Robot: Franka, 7 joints.
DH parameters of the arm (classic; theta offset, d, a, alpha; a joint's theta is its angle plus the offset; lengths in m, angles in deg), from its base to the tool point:
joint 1: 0 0.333 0 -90
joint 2: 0 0 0 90
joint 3: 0 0.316 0.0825 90
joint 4: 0 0 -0.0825 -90
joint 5: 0 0.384 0 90
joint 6: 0 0 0.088 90
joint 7: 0 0.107 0 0
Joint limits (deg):
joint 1: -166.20..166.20
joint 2: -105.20..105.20
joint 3: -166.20..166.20
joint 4: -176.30..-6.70
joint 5: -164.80..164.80
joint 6: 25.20..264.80
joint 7: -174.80..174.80
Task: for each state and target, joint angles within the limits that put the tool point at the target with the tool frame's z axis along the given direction. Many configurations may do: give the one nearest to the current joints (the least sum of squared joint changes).
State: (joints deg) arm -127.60 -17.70 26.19 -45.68 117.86 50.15 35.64
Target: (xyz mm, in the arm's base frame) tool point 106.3 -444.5 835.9 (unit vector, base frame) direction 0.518 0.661 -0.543
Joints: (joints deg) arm -99.24 25.38 15.20 -29.60 75.76 31.34 35.64
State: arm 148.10 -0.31 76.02 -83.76 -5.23 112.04 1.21
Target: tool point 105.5 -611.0 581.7 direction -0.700 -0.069 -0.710
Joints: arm 164.22 -33.35 100.79 -84.13 -11.75 97.14 1.21
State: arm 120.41 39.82 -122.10 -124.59 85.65 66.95 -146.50
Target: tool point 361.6 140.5 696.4 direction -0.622 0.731 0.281
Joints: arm 135.21 26.55 -144.91 -122.66 119.45 33.89 -146.50
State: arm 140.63 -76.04 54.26 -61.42 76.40 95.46 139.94
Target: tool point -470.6 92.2 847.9 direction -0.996 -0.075 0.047
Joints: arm 95.92 -33.78 48.84 -95.26 98.74 141.15 139.94
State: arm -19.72 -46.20 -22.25 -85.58 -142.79 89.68 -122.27
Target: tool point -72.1 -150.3 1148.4 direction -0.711 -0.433 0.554
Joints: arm -6.86 -32.20 -16.71 -54.47 -141.88 113.21 -122.27
